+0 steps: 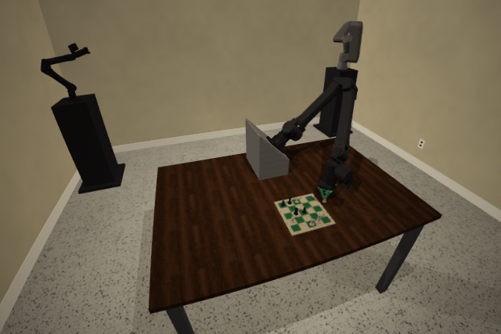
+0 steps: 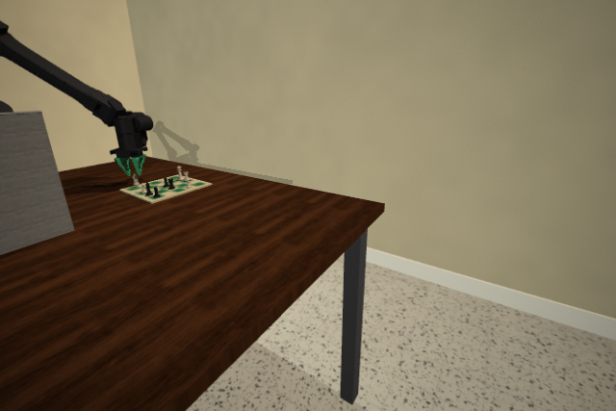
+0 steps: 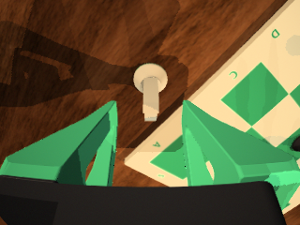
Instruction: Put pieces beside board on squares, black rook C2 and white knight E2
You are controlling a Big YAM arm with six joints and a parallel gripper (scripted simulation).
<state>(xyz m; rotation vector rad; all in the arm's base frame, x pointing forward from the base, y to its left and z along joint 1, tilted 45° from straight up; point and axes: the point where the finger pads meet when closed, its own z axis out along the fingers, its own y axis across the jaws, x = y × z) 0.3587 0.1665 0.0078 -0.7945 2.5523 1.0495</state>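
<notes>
My gripper is now 30 mm above the white knight. From my hand the other things lie so: black rook: 180 mm to the right, 30 mm ahead, 20 mm below; green-and-cream chessboard: 140 mm to the right, 40 mm below, 30 mm ahead.
</notes>
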